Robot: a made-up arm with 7 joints.
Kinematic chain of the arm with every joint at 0, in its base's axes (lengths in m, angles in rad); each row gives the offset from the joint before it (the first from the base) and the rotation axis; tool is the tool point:
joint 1: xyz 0 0.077 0 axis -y
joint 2: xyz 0 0.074 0 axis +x
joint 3: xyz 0 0 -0.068 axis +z
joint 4: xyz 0 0 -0.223 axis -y
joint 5: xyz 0 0 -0.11 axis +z
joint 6: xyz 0 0 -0.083 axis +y
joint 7: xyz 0 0 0 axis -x
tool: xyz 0 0 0
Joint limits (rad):
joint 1: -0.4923..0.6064
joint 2: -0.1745..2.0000
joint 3: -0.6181..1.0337
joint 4: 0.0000..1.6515
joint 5: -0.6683..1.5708
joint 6: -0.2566..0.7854
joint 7: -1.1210..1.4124
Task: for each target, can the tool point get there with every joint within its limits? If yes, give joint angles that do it. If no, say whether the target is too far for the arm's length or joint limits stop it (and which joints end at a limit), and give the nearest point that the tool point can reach.
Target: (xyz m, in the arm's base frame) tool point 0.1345 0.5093 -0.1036
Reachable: yes | joints 0.0278 0.9321 0.7697 1.2511 1.3474 0.6123 -0.1437
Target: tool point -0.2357 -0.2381 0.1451
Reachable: no: joint limits stop it (at a limit: joint 1, joint 2, joint 3, joint 4) | nearest point 0.0191 -0.0066 -0.2961 | short by 0.560 m
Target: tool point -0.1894 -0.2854 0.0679
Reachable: no: joint limits stop it (at a limit: joint 1, joint 2, joint 3, joint 4) | nearest point 0.0191 -0.0066 -0.2961 | short by 0.504 m
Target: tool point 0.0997 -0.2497 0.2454
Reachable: no: joint limits stop it (at a limit: joint 1, joint 2, joint 3, joint 4) | nearest point 0.2724 -0.0066 -0.1176 | short by 0.470 m
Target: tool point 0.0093 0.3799 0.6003
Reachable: no: too far | nearest point 0.0047 0.4063 0.3043 | short by 0.297 m
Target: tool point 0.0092 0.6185 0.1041
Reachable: yes | joints 0.4654 1.7435 0.1310 0.2915 0.6240 0.2777 -0.6841
